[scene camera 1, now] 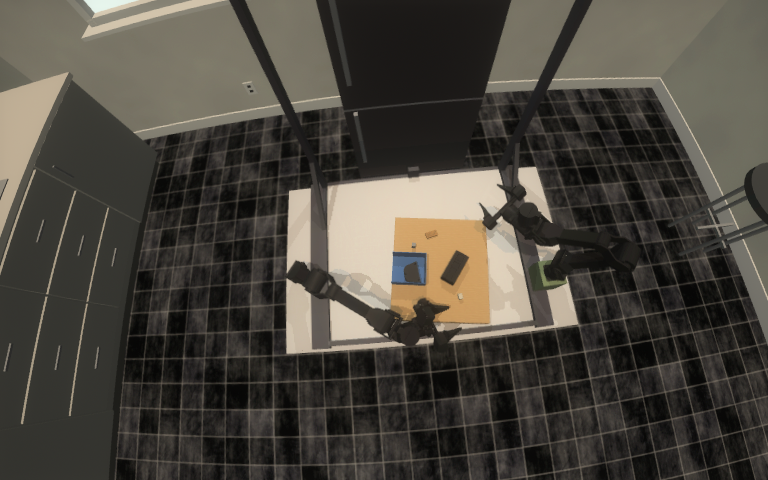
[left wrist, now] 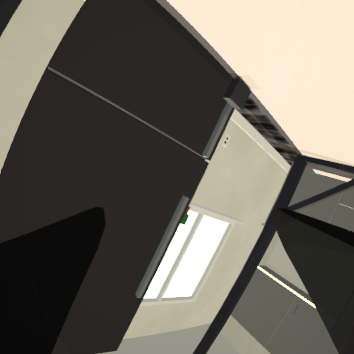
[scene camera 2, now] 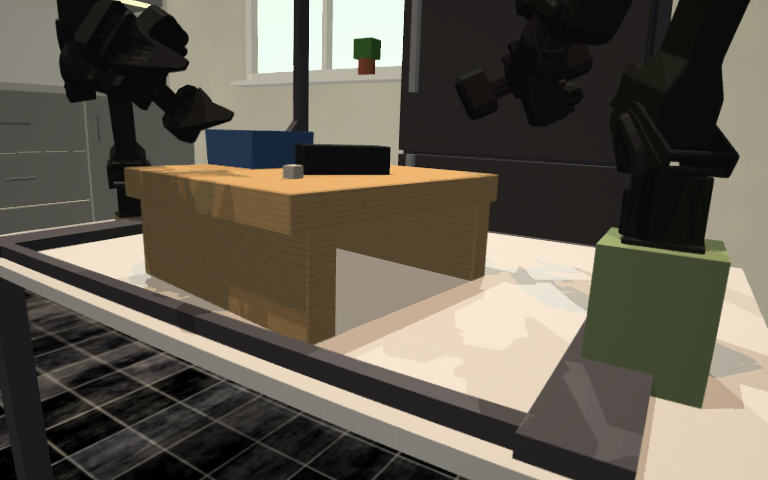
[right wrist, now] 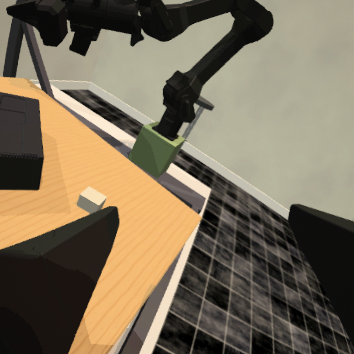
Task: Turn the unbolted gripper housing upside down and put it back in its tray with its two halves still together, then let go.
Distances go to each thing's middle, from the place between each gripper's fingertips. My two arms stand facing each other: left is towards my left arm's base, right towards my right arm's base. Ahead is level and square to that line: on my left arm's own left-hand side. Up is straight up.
Now: right hand 19 cm past the flat black block (scene camera 2: 318, 159), 2 cm to the right of it and 7 cm above it. The rest, counted from my right hand: tray (scene camera 2: 252, 149): 18 cm behind, 15 cm to the right, 7 cm below.
I see the flat black block 250 mm ahead of my left hand, 120 mm to the right of it and 100 mm below it. From my left hand the other things lie so: tray: 290 mm to the right, 260 mm ahead, 100 mm below.
